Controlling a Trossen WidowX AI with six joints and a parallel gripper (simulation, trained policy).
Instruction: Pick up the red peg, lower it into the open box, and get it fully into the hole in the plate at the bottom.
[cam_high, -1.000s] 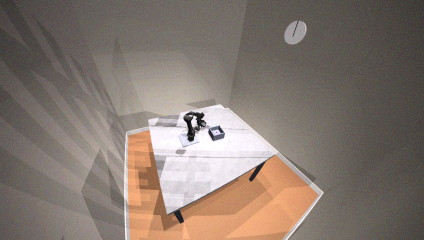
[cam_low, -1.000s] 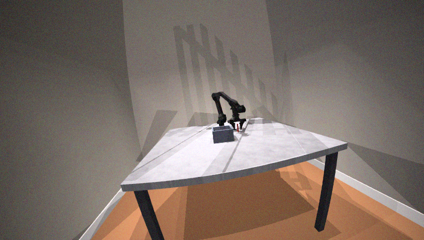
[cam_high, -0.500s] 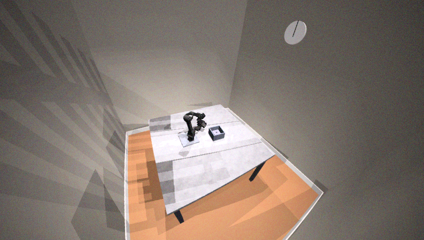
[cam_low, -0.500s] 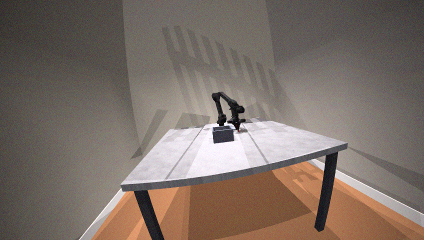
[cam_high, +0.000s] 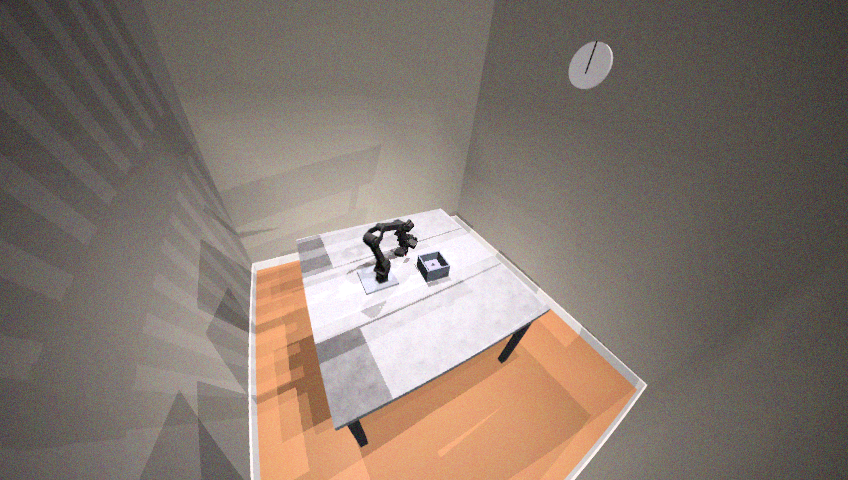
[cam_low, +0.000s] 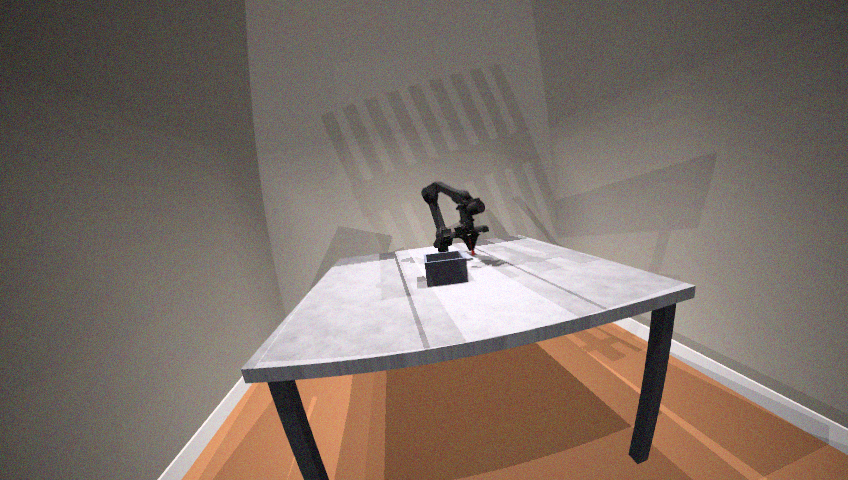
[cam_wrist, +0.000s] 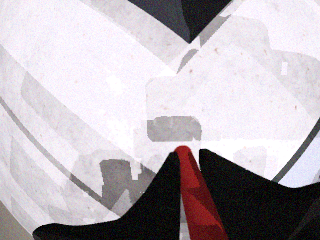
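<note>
The light plate is 11 cm ahead of my gripper tip, 16 cm to the right of it and 3 cm below it. Round my gripper tip: red peg (1 cm behind, 1 cm to the left, 2 cm above); dark box (11 cm ahead, 16 cm to the right, 5 cm below).
</note>
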